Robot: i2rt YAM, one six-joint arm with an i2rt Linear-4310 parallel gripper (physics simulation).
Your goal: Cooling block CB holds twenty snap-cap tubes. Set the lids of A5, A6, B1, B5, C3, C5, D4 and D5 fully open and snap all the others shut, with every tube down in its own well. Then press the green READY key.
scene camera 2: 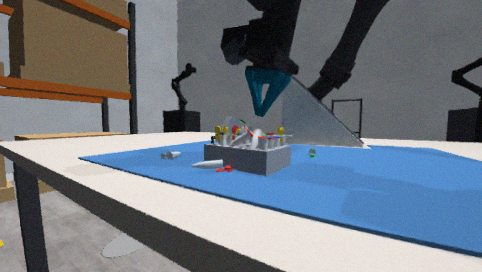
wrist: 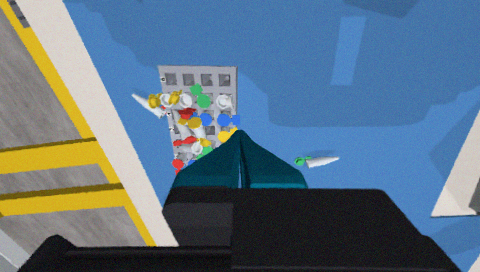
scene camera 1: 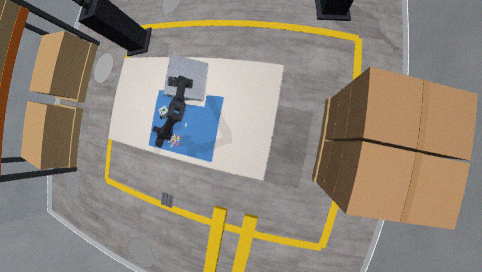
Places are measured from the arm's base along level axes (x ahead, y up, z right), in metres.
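Pixels of known places: gripper, between the fingertips: [scene camera 2: 259, 116] [wrist: 239, 136] [scene camera 1: 172, 133]; arm's base, origin of its link: [scene camera 2: 311, 97] [scene camera 1: 180, 82].
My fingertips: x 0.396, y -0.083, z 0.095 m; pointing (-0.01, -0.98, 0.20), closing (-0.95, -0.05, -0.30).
Ahead of a thing's pixels: the offset from my fingertips to its top centre. Level surfaces: height alone.
The grey cooling block {dy -0.046, dx +0.044, dz +0.008 m} [scene camera 1: 174, 140] [scene camera 2: 240, 159] [wrist: 215, 89] holds tubes with red, blue, green, yellow and white lids. Some lids stand upright, such as a yellow lid [scene camera 2: 280, 131] [wrist: 174, 96]. Several tubes lean across each other in the block's middle. My gripper [scene camera 2: 259, 115] [wrist: 239, 136] is shut and empty, above the block, hiding its near end in the wrist view. A green-lidded tube {dy -0.060, dx -0.075, dz -0.092 m} [scene camera 1: 186, 125] [scene camera 2: 312, 152] [wrist: 322, 161] lies on the mat. A red-lidded tube {dy -0.060, dx +0.101, dz +0.036 m} [scene camera 2: 209, 164] [wrist: 146, 103] lies beside the block. Individual well labels are too small to read.
Another loose tube {dy -0.062, dx +0.045, dz +0.152 m} [scene camera 2: 173, 155] lies on the blue mat {dy -0.076 m} [scene camera 1: 205, 145] [scene camera 2: 380, 220] [wrist: 390, 150]. A small white box with a green spot {dy +0.008, dx -0.185, dz +0.122 m} [scene camera 1: 163, 111] stands near the mat's left edge. A grey wedge-shaped stand [scene camera 1: 194, 70] [scene camera 2: 315, 117] is at the back of the table {dy -0.079 m} [scene camera 1: 250, 115].
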